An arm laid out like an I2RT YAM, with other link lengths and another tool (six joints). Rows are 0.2 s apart.
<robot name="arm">
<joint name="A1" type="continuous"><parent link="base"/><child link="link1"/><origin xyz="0 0 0.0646"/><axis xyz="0 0 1"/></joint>
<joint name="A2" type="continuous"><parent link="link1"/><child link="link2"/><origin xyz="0.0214 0.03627 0.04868"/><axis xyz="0 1 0"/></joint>
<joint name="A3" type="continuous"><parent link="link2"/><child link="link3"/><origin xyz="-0.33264 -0.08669 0"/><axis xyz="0 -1 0"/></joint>
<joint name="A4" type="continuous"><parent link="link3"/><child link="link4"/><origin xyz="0.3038 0.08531 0.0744"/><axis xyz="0 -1 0"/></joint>
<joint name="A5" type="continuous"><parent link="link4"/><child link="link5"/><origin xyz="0.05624 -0.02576 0.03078"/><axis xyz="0 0 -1"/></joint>
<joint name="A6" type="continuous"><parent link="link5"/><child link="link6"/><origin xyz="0.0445 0 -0.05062"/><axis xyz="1 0 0"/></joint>
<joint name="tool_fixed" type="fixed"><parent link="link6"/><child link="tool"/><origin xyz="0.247 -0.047 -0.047" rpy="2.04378 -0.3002 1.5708"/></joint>
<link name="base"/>
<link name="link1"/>
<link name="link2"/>
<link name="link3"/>
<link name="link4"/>
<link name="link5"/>
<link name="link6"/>
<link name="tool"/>
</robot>
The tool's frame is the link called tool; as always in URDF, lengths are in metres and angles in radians. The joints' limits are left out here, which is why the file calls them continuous.
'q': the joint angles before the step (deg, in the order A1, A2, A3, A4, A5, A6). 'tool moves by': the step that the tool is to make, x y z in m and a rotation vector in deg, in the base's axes. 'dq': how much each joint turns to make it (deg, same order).
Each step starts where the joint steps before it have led.
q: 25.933, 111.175, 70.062, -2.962, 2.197, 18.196
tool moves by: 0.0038, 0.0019, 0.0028, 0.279, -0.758, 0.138
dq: -0.002, -0.002, -0.004, 0.812, -0.046, -0.155
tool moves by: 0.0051, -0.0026, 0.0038, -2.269, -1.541, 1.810
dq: 0.177, -0.029, 0.015, 0.479, 0.658, -3.102
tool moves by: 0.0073, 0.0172, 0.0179, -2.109, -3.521, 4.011
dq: 1.747, -0.539, 0.619, 1.246, 0.611, -4.110
